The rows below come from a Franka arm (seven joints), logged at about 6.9 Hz.
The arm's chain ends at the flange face. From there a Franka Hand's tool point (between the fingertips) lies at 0.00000 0.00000 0.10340 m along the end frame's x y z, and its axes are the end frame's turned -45 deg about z.
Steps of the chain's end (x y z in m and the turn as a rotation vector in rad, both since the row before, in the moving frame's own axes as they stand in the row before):
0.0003, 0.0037, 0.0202, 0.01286, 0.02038, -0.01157
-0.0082, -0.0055, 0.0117, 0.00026, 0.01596, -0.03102
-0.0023, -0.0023, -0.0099, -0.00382, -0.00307, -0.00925
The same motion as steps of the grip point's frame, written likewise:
0.0000, 0.0034, 0.0202, -0.00532, 0.02350, -0.01157
-0.0007, -0.0086, 0.0117, -0.01110, 0.01147, -0.03102
-0.0005, -0.0032, -0.0099, -0.00053, -0.00487, -0.00925

